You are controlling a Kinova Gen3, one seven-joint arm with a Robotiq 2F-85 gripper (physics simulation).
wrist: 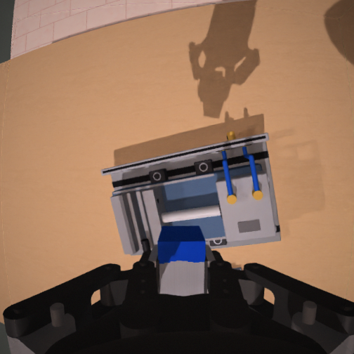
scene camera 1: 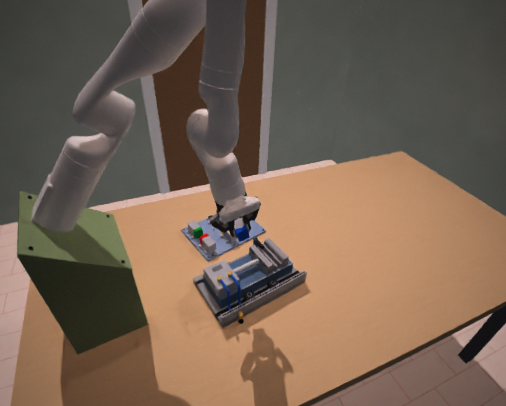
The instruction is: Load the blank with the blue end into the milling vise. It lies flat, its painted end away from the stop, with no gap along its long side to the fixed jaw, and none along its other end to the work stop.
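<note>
My gripper (scene camera 1: 241,233) (wrist: 180,256) is shut on the blank with the blue end. The blank's grey body (wrist: 182,278) is between the fingers and its blue end (scene camera 1: 243,234) (wrist: 181,244) sticks out. In the scene view it is over or just above the right part of the blue board, behind the vise; its exact height is unclear. The milling vise (scene camera 1: 263,299) (wrist: 185,154) stands in front, with two upright jaw plates (scene camera 1: 276,251) (wrist: 151,205) at one end and a grey block (scene camera 1: 218,273) (wrist: 247,215) at the other. A small dark pin (wrist: 145,245) is beside the plates.
The blue board (scene camera 1: 225,246) carries a blank with a green end (scene camera 1: 198,233) and one with a red end (scene camera 1: 204,238). Blue hoses (scene camera 1: 236,289) (wrist: 227,175) rise on the vise's grey block. A green pedestal (scene camera 1: 85,295) stands at the left under the arm.
</note>
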